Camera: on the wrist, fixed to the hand. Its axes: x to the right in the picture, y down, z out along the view.
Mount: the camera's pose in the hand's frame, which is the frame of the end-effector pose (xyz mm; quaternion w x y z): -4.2 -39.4 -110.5 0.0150 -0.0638 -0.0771 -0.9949
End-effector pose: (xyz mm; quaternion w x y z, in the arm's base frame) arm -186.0 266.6 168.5 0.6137 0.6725 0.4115 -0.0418
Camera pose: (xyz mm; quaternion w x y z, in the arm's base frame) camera -262.2 355.9 166.6 0.0423 -0.4417 0.6306 -0.6368
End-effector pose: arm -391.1 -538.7 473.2 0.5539 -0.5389 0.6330 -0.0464
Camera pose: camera -450.1 -611.4 544.0 0.0234 0.6767 0.5664 0.4698
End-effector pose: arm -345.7 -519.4 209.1 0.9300 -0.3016 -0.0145 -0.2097
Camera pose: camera -376.2 -609.2 140.0 0.2150 0.0656 0.3586 0.9060
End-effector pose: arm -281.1 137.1 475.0 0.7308 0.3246 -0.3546 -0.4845
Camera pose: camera -209.1 142.9 382.5 0.4777 -0.2737 -0.2922 0.7820
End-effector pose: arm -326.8 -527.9 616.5 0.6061 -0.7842 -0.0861 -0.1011
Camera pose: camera -347.0 -625.1 679.2 0.1482 -0.0274 0.8218 0.5495
